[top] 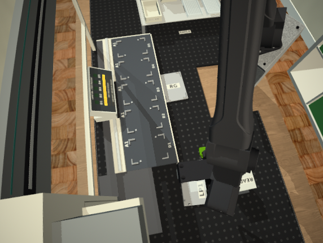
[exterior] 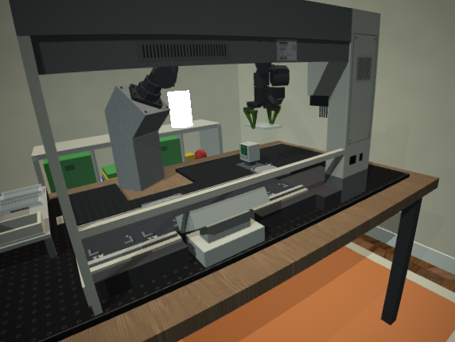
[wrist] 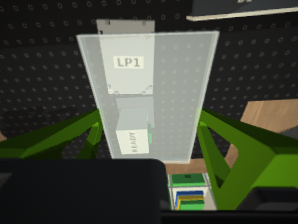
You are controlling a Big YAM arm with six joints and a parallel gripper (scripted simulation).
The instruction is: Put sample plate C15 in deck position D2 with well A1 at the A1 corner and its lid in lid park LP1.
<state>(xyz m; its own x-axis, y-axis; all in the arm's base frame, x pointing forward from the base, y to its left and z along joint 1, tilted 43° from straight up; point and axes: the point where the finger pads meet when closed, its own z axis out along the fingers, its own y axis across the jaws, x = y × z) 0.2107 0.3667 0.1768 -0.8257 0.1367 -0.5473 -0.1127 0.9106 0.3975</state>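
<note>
Now: hand 2 cm past the lid park LP1, 4 cm to the right of it and 20 cm above it. Round my hand: green-lit key: 14 cm behind, 2 cm to the right, 13 cm below; clear plate lid: right at my hand; regrip nest RG: 9 cm ahead, 41 cm to the right, 20 cm below.
</note>
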